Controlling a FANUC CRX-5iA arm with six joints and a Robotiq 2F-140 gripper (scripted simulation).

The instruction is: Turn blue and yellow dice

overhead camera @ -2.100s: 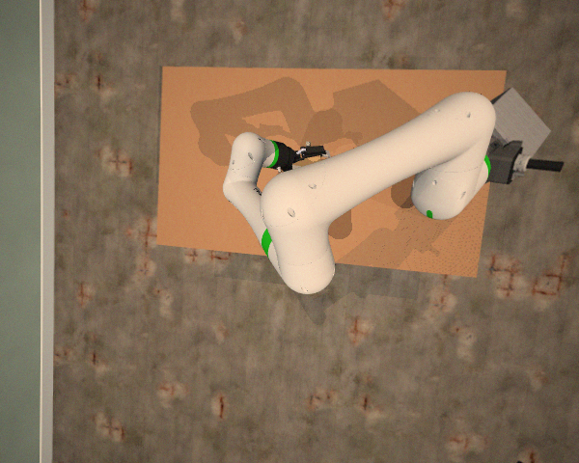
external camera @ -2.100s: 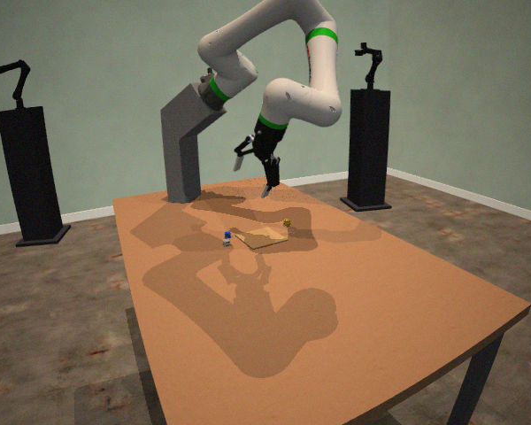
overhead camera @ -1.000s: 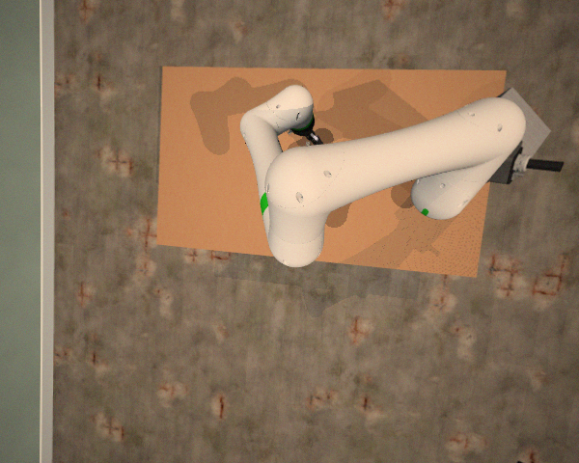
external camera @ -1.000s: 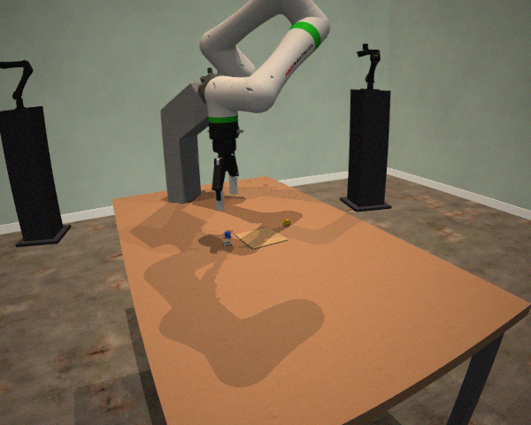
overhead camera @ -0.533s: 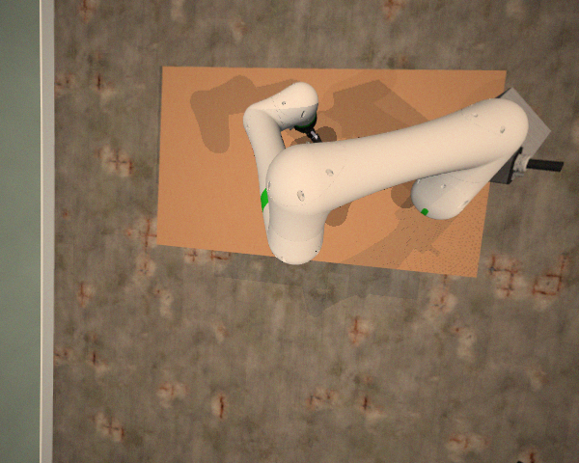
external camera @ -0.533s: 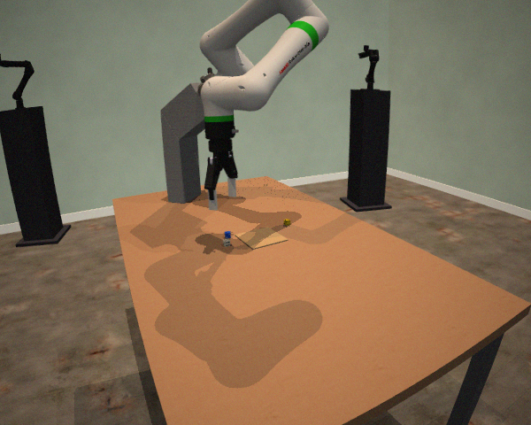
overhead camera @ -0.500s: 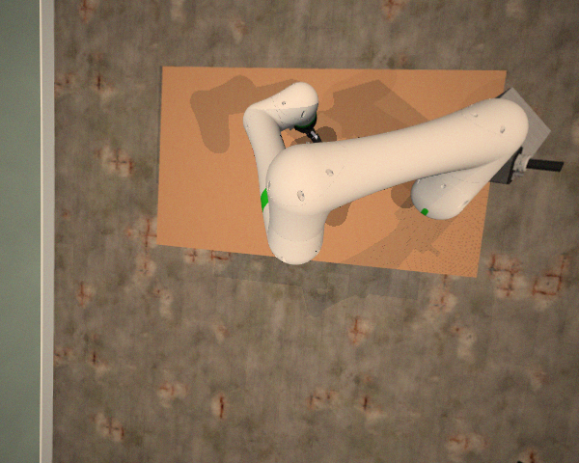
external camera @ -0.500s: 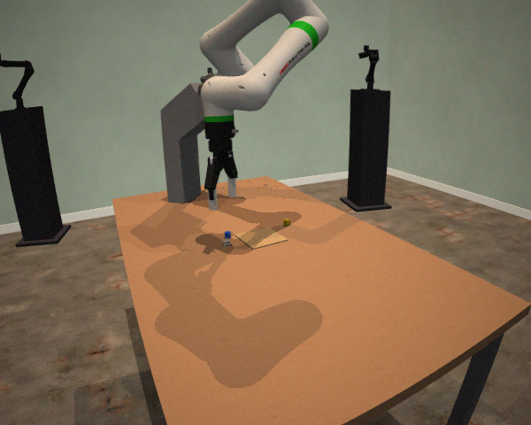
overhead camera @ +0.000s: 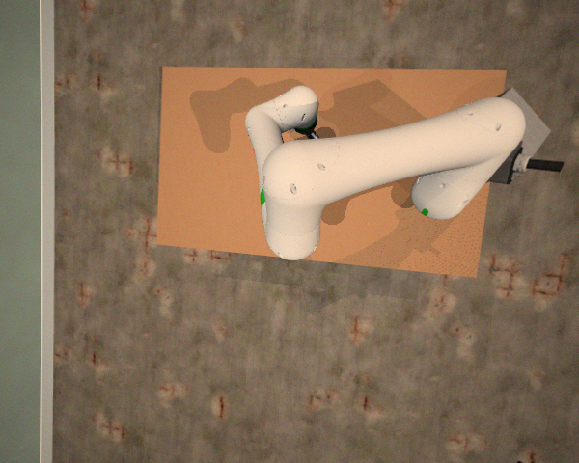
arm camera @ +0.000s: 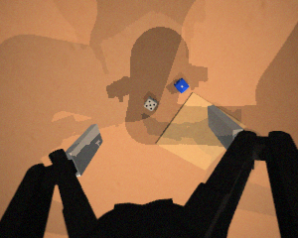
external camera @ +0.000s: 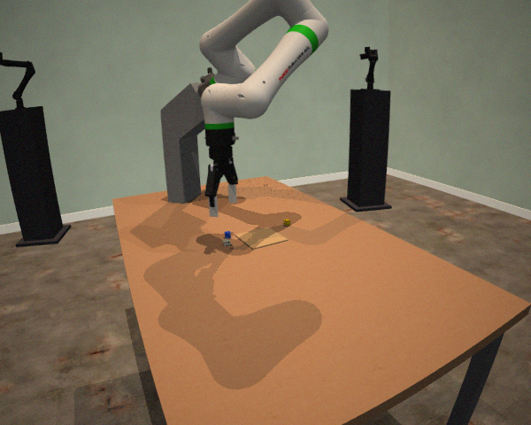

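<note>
The white die is 13 cm below my hand and 1 cm ahead of it. The rest, counted from my hand: blue die: 13 cm below, 6 cm behind, 1 cm to the left; then yellow die: 25 cm to the left, 13 cm below, 13 cm behind; then tan mat: 14 cm below, 13 cm to the left, 2 cm behind.
</note>
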